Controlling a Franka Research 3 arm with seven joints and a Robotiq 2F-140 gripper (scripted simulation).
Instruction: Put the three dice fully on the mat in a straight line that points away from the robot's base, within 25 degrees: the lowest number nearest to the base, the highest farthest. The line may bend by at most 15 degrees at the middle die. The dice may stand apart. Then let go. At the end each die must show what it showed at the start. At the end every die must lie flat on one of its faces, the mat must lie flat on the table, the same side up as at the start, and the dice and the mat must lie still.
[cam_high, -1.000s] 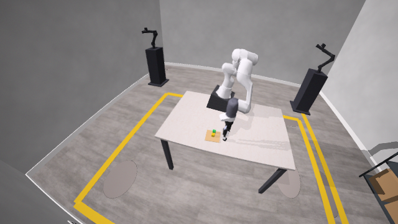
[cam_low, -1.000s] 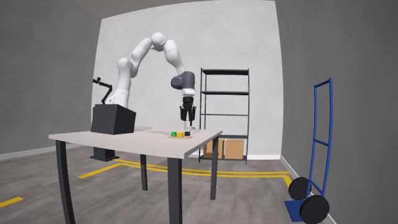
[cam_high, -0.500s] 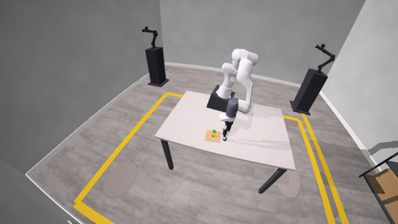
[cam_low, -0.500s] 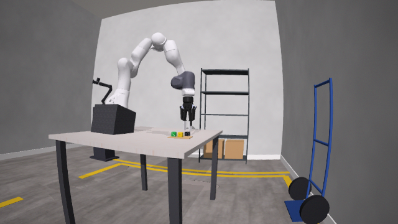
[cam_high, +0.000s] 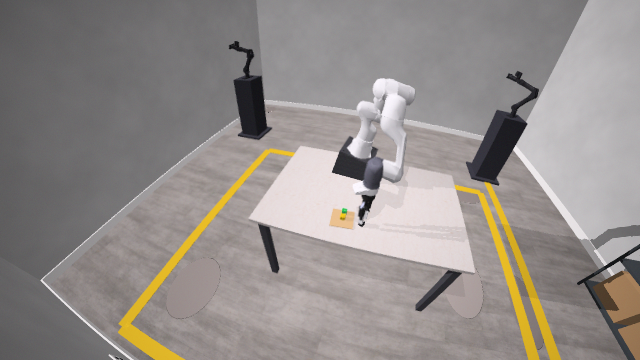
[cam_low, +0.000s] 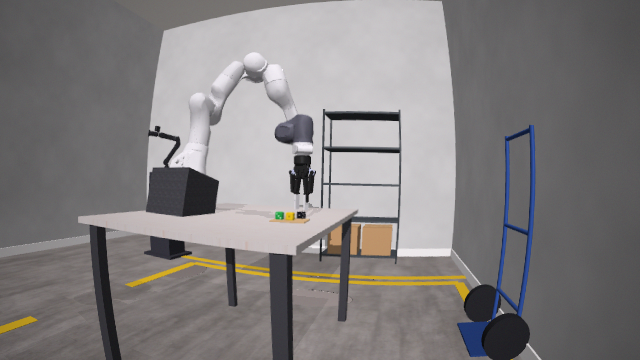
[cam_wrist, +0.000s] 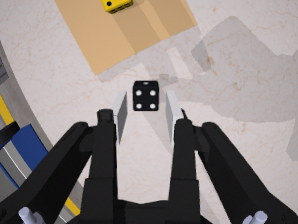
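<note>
My gripper is now 6 cm above the black die. From my hand the other things lie so: yellow die (1 cm behind, 12 cm to the right, 5 cm below); then green die (5 cm behind, 12 cm to the right, 5 cm below); then tan mat (1 cm behind, 12 cm to the right, 7 cm below).
</note>
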